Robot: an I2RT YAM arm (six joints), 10 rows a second.
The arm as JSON. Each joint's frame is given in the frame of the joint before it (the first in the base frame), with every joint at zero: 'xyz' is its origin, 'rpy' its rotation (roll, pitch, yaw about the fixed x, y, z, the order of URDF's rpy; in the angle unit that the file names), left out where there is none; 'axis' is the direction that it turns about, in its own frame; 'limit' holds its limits. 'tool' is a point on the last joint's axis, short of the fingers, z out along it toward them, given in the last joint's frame.
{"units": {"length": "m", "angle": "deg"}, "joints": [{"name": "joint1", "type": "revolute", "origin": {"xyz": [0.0, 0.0, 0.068]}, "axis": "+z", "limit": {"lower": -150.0, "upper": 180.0}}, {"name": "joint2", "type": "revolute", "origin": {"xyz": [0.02, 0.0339, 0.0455]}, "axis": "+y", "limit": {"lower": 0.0, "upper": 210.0}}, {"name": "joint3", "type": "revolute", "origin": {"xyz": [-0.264, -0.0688, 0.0]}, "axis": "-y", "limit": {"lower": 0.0, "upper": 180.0}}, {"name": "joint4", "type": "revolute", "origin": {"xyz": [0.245, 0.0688, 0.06]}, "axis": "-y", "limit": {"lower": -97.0, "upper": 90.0}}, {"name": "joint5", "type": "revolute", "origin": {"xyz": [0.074, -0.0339, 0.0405]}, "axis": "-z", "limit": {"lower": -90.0, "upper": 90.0}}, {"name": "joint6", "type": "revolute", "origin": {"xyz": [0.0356, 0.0, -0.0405]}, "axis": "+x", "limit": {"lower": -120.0, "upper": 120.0}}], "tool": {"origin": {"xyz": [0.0, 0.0, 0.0], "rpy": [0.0, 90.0, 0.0]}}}
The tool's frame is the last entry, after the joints.
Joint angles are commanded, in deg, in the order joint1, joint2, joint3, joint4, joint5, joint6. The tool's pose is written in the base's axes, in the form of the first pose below.
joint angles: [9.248 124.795 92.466 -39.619 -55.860 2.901]
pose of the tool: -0.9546 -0.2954 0.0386 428.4; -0.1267 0.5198 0.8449 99.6; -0.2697 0.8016 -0.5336 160.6; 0 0 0 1
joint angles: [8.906 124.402 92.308 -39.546 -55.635 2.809]
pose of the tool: -0.9534 -0.2979 0.0479 428.4; -0.1214 0.5240 0.8430 96.9; -0.2762 0.7979 -0.5357 162.7; 0 0 0 1
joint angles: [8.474 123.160 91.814 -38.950 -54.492 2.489]
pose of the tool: -0.9458 -0.3163 0.0737 427.7; -0.1154 0.5396 0.8340 93.0; -0.3036 0.7803 -0.5468 169.2; 0 0 0 1
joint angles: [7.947 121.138 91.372 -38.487 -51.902 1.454]
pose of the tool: -0.9291 -0.3506 0.1176 426.5; -0.1139 0.5738 0.8110 87.8; -0.3518 0.7401 -0.5731 180.8; 0 0 0 1
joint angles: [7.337 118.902 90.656 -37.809 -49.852 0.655]
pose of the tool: -0.9109 -0.3796 0.1619 424.2; -0.1098 0.6012 0.7915 82.1; -0.3978 0.7032 -0.5893 192.9; 0 0 0 1
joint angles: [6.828 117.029 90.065 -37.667 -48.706 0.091]
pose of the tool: -0.8978 -0.3967 0.1914 421.1; -0.1064 0.6171 0.7796 77.4; -0.4274 0.6796 -0.5963 203.0; 0 0 0 1
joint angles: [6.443 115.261 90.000 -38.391 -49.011 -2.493]
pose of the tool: -0.8719 -0.4448 0.2046 417.4; -0.1272 0.6092 0.7827 74.2; -0.4728 0.6565 -0.5878 214.7; 0 0 0 1
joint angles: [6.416 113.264 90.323 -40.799 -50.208 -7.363]
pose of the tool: -0.8314 -0.5202 0.1955 410.4; -0.1760 0.5802 0.7952 73.7; -0.5271 0.6267 -0.5740 229.0; 0 0 0 1
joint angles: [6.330 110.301 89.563 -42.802 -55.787 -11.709]
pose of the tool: -0.7844 -0.5999 0.1578 398.2; -0.2018 0.4874 0.8495 73.8; -0.5865 0.6345 -0.5034 246.3; 0 0 0 1
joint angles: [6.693 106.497 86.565 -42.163 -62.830 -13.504]
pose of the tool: -0.7444 -0.6588 0.1086 381.7; -0.1947 0.3697 0.9085 76.7; -0.6387 0.6552 -0.4035 259.8; 0 0 0 1
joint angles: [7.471 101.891 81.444 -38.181 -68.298 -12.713]
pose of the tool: -0.7097 -0.7010 0.0701 362.9; -0.1751 0.2719 0.9463 80.9; -0.6824 0.6593 -0.3157 268.0; 0 0 0 1
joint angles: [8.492 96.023 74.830 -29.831 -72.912 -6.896]
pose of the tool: -0.6867 -0.7257 0.0416 342.1; -0.1382 0.1866 0.9727 85.5; -0.7137 0.6622 -0.2284 277.8; 0 0 0 1
